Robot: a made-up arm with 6 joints.
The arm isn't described. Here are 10 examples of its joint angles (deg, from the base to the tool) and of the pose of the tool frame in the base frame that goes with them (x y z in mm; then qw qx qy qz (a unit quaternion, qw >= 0)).
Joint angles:
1: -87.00 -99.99 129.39 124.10 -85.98 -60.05
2: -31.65 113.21 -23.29 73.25 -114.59 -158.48
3: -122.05 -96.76 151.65 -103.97 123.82 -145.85
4: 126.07 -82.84 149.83 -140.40 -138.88 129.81
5: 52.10 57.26 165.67 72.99 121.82 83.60
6: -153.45 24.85 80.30 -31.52 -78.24 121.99
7: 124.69 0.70 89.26 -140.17 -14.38 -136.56
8: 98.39 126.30 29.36 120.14 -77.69 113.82
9: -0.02 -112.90 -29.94 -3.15 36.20 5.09
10: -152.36 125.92 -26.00 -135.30 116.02 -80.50
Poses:
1: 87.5 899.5 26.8 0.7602 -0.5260 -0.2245 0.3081
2: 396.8 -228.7 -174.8 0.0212 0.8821 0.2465 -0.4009
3: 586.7 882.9 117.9 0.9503 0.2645 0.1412 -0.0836
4: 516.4 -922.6 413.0 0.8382 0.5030 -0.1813 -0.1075
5: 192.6 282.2 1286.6 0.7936 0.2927 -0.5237 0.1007
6: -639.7 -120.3 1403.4 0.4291 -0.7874 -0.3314 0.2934
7: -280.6 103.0 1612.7 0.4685 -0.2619 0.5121 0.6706
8: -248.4 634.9 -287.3 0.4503 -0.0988 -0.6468 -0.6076
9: -558.6 -118.7 659.7 0.7706 -0.1501 0.4787 0.3931
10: -62.6 -173.4 43.1 0.2413 0.7041 -0.4325 -0.5088
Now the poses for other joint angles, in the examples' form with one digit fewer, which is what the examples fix.
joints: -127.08 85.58 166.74 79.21 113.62 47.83
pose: -416 -509 1032 0.045 -0.212 0.121 -0.969
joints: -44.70 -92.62 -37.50 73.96 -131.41 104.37
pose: -408 449 917 0.742 -0.538 -0.339 0.213
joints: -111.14 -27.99 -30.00 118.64 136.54 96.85
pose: 45 -184 1231 0.375 -0.190 0.470 -0.776
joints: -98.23 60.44 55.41 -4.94 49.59 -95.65
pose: -338 -981 779 0.655 0.135 0.398 0.628
